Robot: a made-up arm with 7 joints. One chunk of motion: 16 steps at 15 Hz.
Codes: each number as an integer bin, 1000 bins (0 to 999) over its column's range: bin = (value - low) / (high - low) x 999, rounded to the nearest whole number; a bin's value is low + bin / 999 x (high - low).
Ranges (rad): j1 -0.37..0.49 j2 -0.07..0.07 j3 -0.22..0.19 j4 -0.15..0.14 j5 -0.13..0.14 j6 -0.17..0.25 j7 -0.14..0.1
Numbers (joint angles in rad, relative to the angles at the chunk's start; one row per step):
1: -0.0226 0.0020 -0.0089 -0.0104 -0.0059 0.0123 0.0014
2: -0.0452 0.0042 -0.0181 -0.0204 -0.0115 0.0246 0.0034
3: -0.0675 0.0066 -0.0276 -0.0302 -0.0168 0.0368 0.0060
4: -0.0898 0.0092 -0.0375 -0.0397 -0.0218 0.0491 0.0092
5: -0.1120 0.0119 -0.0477 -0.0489 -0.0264 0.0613 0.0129
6: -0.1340 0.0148 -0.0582 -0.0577 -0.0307 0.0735 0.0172
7: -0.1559 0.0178 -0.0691 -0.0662 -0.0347 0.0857 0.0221
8: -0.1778 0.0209 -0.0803 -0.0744 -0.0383 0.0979 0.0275
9: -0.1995 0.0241 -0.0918 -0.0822 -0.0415 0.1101 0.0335
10: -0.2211 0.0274 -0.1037 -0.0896 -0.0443 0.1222 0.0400
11: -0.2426 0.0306 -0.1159 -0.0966 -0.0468 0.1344 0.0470
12: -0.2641 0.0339 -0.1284 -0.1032 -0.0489 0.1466 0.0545
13: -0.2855 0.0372 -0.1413 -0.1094 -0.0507 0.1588 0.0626
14: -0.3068 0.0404 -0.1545 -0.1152 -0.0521 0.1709 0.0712
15: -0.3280 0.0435 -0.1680 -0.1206 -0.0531 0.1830 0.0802
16: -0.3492 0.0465 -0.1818 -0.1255 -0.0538 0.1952 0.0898
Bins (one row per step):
1: 404 514 514 481 459 434 589
2: 377 529 492 446 438 463 597
3: 351 547 469 413 419 492 608
4: 325 565 445 380 400 521 621
5: 300 584 420 348 383 550 636
6: 274 605 394 318 367 579 654
7: 249 627 368 289 353 608 675
8: 223 649 340 260 339 637 697
9: 198 671 312 234 327 666 722
10: 173 695 283 208 317 695 749
11: 148 718 254 184 308 724 778
12: 123 741 223 161 300 753 810
13: 98 765 192 140 293 782 843
14: 73 788 160 120 288 811 879
15: 49 810 127 101 285 840 917
16: 24 831 93 84 282 869 957

